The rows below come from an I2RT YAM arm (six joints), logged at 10 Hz.
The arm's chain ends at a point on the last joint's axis. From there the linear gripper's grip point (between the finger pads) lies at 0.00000 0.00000 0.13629 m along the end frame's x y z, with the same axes.
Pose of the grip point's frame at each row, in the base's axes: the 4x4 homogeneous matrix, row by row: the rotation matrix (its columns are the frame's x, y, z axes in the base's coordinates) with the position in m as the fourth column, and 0 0 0 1 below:
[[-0.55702, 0.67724, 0.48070, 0.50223], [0.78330, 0.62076, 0.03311, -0.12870], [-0.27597, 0.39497, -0.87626, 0.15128], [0, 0, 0, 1]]
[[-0.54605, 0.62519, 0.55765, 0.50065], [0.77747, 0.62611, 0.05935, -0.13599], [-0.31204, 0.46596, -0.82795, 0.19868], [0, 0, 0, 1]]
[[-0.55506, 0.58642, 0.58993, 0.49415], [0.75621, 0.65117, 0.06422, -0.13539], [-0.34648, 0.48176, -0.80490, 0.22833], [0, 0, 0, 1]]
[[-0.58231, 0.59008, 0.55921, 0.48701], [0.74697, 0.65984, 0.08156, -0.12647], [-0.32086, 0.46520, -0.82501, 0.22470], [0, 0, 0, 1]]
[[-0.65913, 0.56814, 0.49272, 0.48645], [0.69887, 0.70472, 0.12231, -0.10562], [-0.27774, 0.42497, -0.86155, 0.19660], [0, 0, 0, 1]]
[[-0.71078, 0.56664, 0.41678, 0.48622], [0.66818, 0.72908, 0.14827, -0.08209], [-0.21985, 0.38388, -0.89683, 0.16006], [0, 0, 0, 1]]
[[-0.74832, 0.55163, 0.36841, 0.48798], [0.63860, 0.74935, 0.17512, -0.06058], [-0.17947, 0.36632, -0.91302, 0.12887], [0, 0, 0, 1]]
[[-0.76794, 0.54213, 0.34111, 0.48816], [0.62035, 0.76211, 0.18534, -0.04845], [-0.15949, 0.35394, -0.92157, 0.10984], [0, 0, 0, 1]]
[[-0.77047, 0.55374, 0.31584, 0.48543], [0.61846, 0.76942, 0.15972, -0.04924], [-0.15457, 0.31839, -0.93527, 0.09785], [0, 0, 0, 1]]
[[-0.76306, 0.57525, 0.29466, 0.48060], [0.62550, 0.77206, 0.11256, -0.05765], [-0.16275, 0.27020, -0.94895, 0.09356], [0, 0, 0, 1]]
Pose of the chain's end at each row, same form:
[[-0.55702, 0.67724, 0.48070, 0.43672], [0.78330, 0.62076, 0.03311, -0.13321], [-0.27597, 0.39497, -0.87626, 0.27071], [0, 0, 0, 1]]
[[-0.54605, 0.62519, 0.55765, 0.42465], [0.77747, 0.62611, 0.05935, -0.14408], [-0.31204, 0.46596, -0.82795, 0.31152], [0, 0, 0, 1]]
[[-0.55506, 0.58642, 0.58993, 0.41375], [0.75621, 0.65117, 0.06422, -0.14414], [-0.34648, 0.48176, -0.80490, 0.33803], [0, 0, 0, 1]]
[[-0.58231, 0.59008, 0.55921, 0.41080], [0.74697, 0.65984, 0.08156, -0.13759], [-0.32086, 0.46520, -0.82501, 0.33714], [0, 0, 0, 1]]
[[-0.65913, 0.56814, 0.49272, 0.41930], [0.69887, 0.70472, 0.12231, -0.12229], [-0.27774, 0.42497, -0.86155, 0.31402], [0, 0, 0, 1]]
[[-0.71078, 0.56664, 0.41678, 0.42942], [0.66818, 0.72908, 0.14827, -0.10230], [-0.21985, 0.38388, -0.89683, 0.28229], [0, 0, 0, 1]]
[[-0.74832, 0.55163, 0.36841, 0.43777], [0.63860, 0.74935, 0.17512, -0.08445], [-0.17947, 0.36632, -0.91302, 0.25331], [0, 0, 0, 1]]
[[-0.76794, 0.54213, 0.34111, 0.44167], [0.62035, 0.76211, 0.18534, -0.07371], [-0.15949, 0.35394, -0.92157, 0.23544], [0, 0, 0, 1]]
[[-0.77047, 0.55374, 0.31584, 0.44238], [0.61846, 0.76942, 0.15972, -0.07101], [-0.15457, 0.31839, -0.93527, 0.22532], [0, 0, 0, 1]]
[[-0.76306, 0.57525, 0.29466, 0.44044], [0.62550, 0.77206, 0.11256, -0.07299], [-0.16275, 0.27020, -0.94895, 0.22289], [0, 0, 0, 1]]

